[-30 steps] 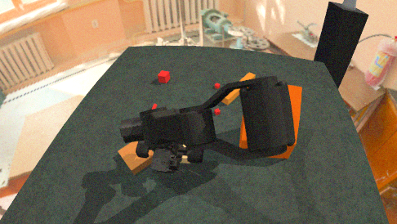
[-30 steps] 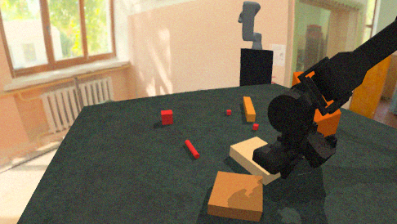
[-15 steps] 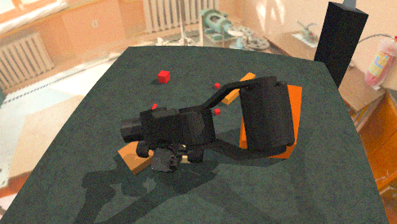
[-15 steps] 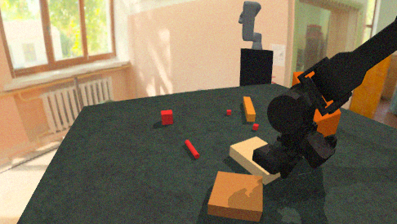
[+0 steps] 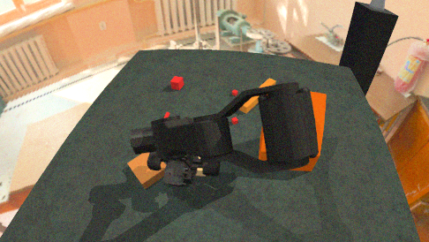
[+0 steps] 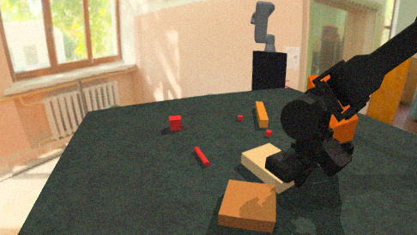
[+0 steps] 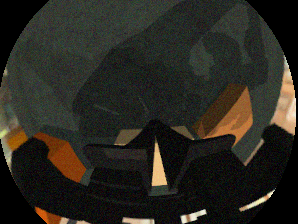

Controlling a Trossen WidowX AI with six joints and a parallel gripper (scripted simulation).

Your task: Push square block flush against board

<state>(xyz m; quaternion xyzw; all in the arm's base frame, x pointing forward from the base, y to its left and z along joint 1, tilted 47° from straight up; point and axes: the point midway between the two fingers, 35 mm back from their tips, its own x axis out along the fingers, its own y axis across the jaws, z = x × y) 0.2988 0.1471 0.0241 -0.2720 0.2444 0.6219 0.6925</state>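
Right now the board is 80 mm to the right of my gripper tip and 10 mm above it. Round my gripper tip: square block: 130 mm ahead, 10 mm to the right, 10 mm above; then orange bar: 380 mm to the right, 220 mm behind, 10 mm above; then red stick: 220 mm to the right, 130 mm ahead.
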